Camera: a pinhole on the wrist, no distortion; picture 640 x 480 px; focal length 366.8 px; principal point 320.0 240.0 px. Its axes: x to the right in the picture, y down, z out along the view. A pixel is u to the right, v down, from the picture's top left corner.
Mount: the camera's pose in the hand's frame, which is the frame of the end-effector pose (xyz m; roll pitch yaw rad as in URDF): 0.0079 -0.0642 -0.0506 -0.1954 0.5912 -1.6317
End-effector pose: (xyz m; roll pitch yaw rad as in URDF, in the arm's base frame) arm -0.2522 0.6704 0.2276 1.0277 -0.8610 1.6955
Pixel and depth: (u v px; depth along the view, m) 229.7 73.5 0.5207
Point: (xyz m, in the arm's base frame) 0.3048 0.6307 0.1430
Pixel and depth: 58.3 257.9 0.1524
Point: -0.1111 0.7037 0.2739
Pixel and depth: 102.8 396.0 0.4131
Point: 0.1165 0.7862 0.5108
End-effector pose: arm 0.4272 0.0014 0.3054 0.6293 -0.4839 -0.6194
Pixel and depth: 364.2 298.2 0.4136
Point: 0.2829 -0.4055 0.3728
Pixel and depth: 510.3 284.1 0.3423
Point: 0.3172 -0.4062 0.2285
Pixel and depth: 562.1 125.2 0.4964
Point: 0.0882 -0.5142 0.0845
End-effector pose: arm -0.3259 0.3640 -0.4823 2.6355 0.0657 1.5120
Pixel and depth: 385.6 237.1 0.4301
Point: -0.5201 0.4186 -0.8895
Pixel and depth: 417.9 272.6 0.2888
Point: -0.5073 0.4332 -0.7465
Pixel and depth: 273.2 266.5 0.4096
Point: -0.3889 0.4475 -0.8774
